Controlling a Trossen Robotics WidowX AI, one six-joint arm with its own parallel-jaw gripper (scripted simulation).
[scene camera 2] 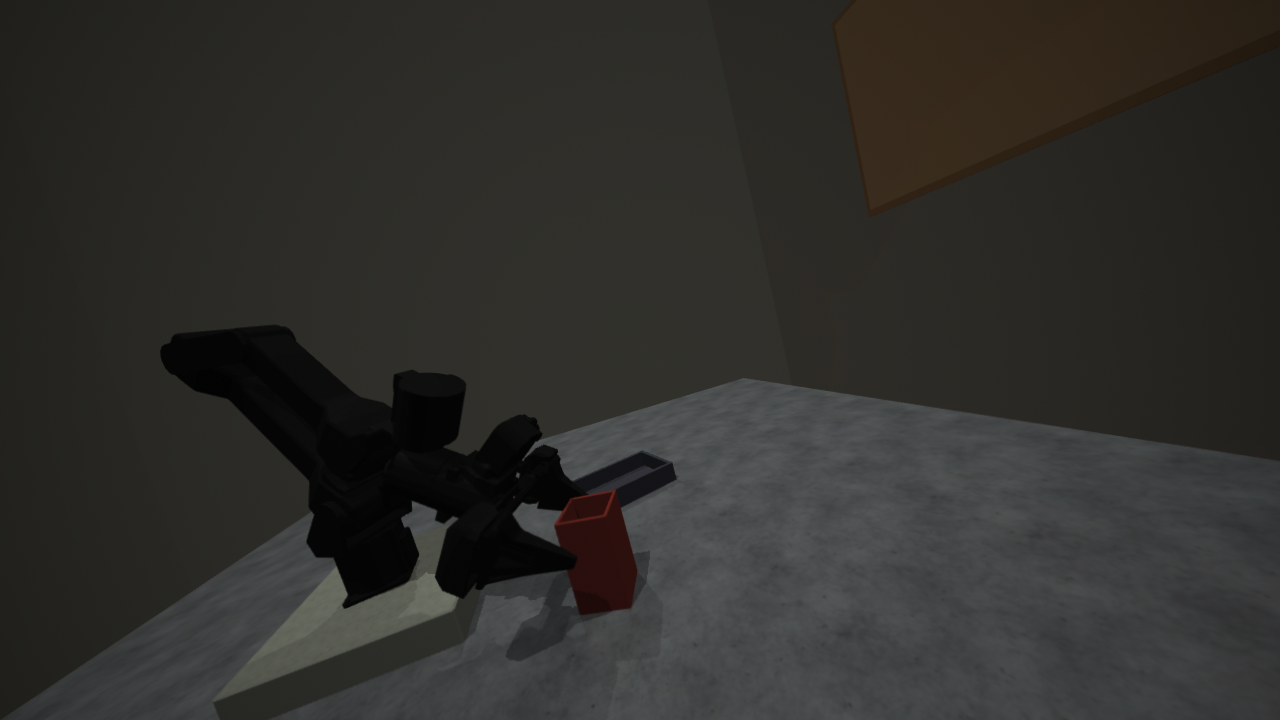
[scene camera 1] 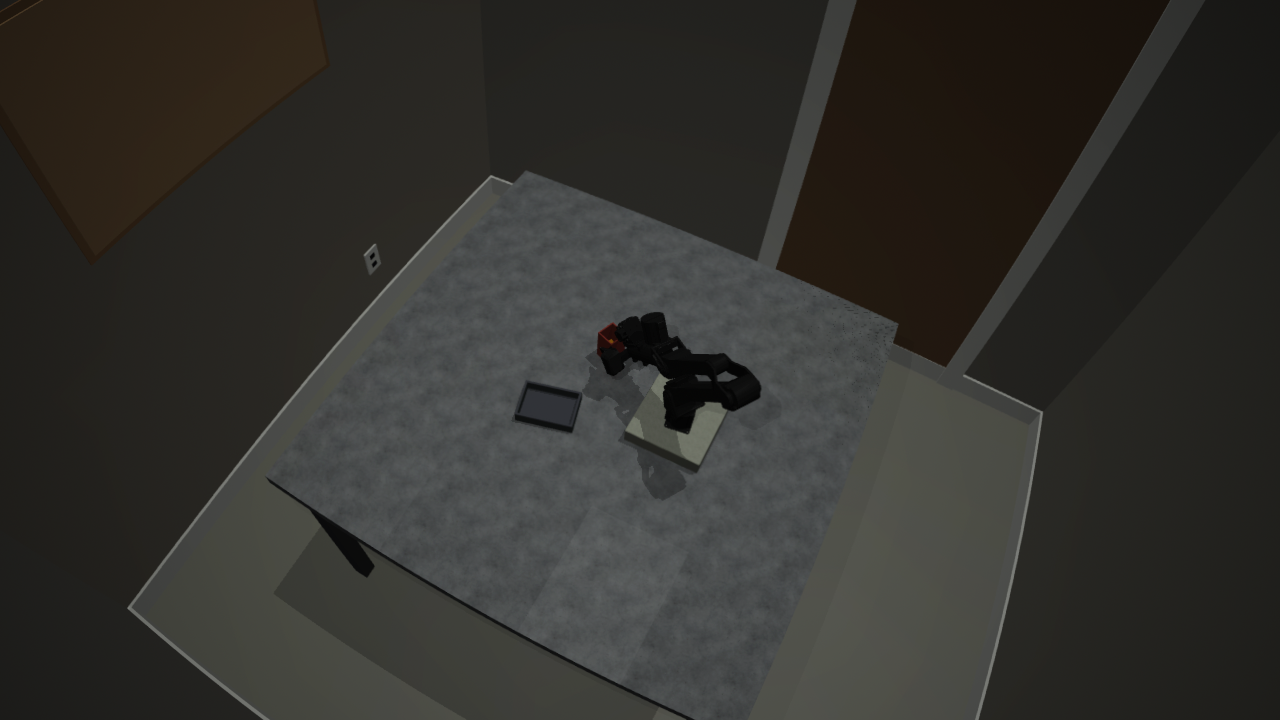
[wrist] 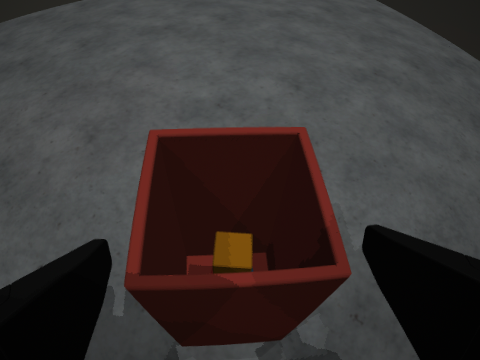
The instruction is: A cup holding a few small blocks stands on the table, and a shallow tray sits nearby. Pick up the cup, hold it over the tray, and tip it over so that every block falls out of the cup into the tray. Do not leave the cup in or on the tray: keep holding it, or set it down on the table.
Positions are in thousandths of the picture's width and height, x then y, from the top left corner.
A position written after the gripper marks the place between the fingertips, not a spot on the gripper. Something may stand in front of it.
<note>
The gripper (scene camera 2: 460, 740) is open, holding nothing. Also in view: a red square cup (scene camera 2: 462, 733) and an orange block (wrist: 484, 701).
The gripper is seen too in scene camera 1 (scene camera 1: 479, 472) and in the wrist view (wrist: 503, 685). Scene camera 2 misses the orange block, which is hidden by the red square cup.
</note>
